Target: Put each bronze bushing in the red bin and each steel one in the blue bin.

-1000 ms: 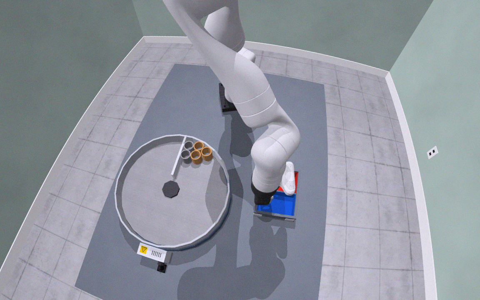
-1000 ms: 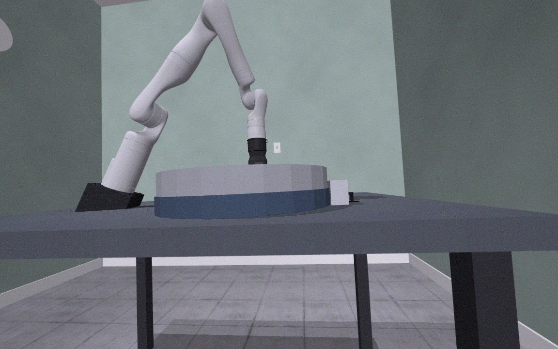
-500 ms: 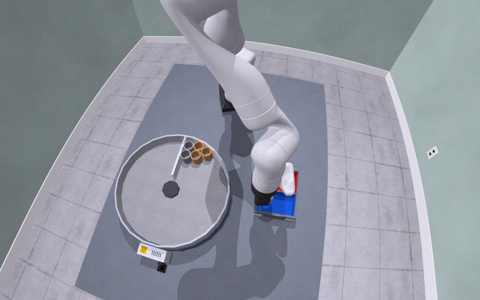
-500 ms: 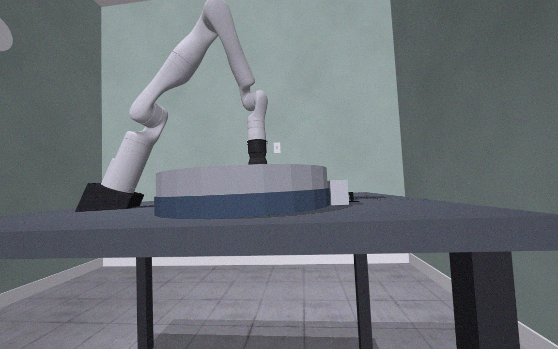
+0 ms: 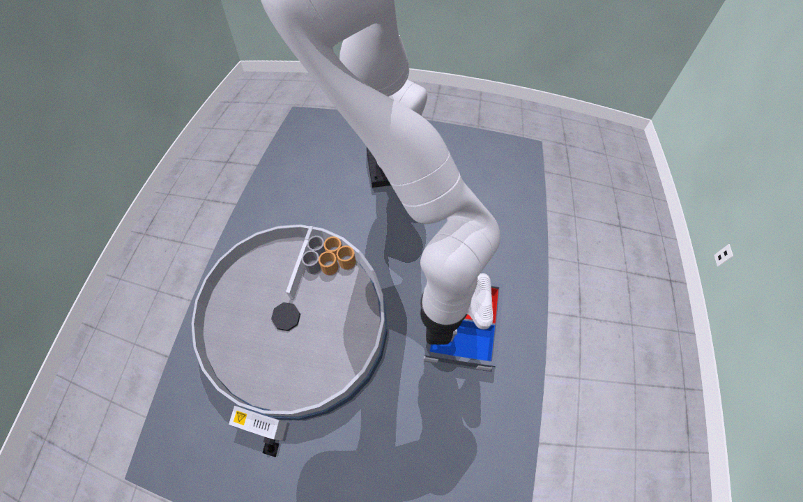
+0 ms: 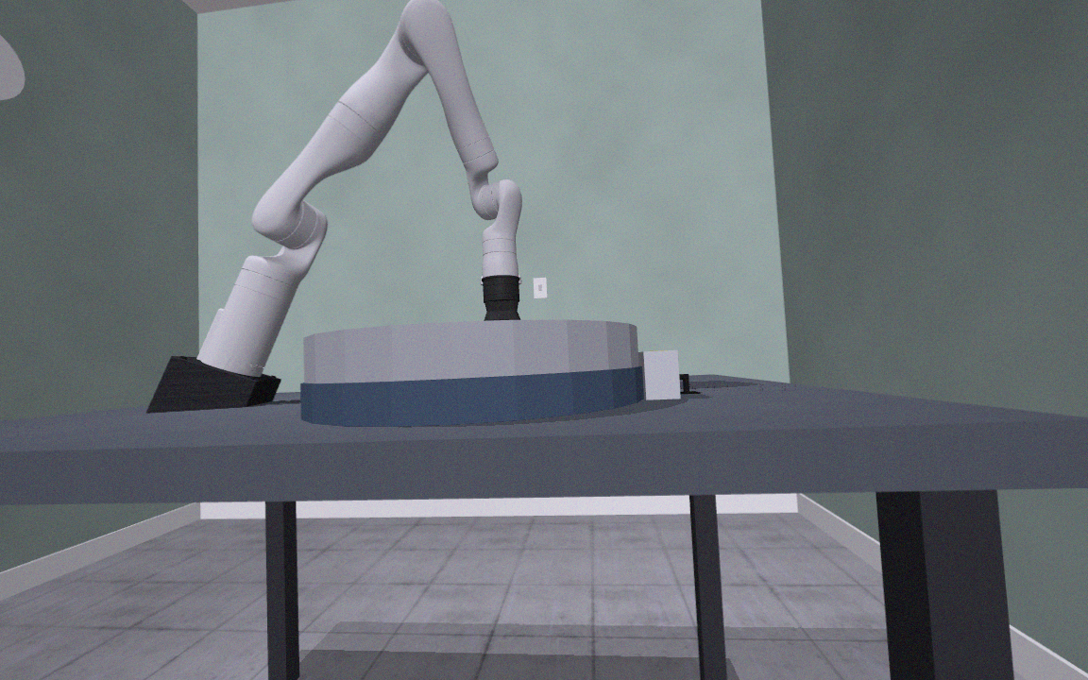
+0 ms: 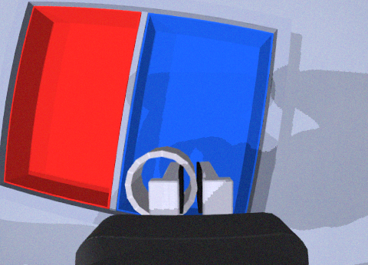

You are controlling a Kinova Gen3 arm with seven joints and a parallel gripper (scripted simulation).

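Right now my hand is 50 mm past the grey tray, 40 mm above it and 30 mm to the right of it. The rest, counted from my hand: turntable: 330 mm to the right, 60 mm ahead, 10 mm below.
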